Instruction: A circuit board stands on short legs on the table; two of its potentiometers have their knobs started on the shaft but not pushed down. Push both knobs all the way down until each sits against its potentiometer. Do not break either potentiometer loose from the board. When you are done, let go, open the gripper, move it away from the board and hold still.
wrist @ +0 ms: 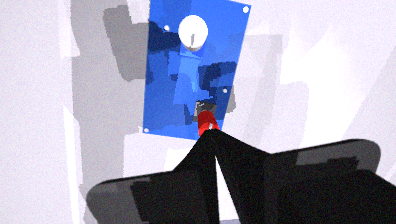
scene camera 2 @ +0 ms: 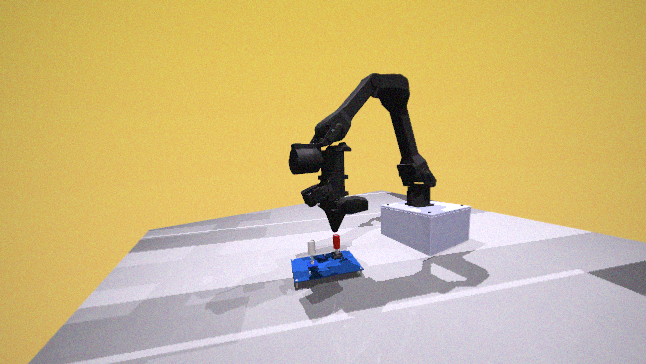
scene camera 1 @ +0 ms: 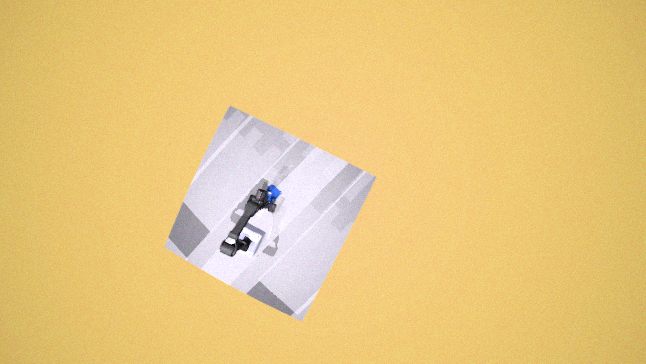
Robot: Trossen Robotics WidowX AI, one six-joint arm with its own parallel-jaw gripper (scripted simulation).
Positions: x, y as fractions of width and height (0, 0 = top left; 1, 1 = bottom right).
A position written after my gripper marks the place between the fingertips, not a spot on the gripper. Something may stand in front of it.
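Observation:
I see my gripper (scene camera 2: 0.52, 0.64), and I also see my gripper (wrist: 0.53, 0.60). My gripper is shut, and my gripper holds nothing.

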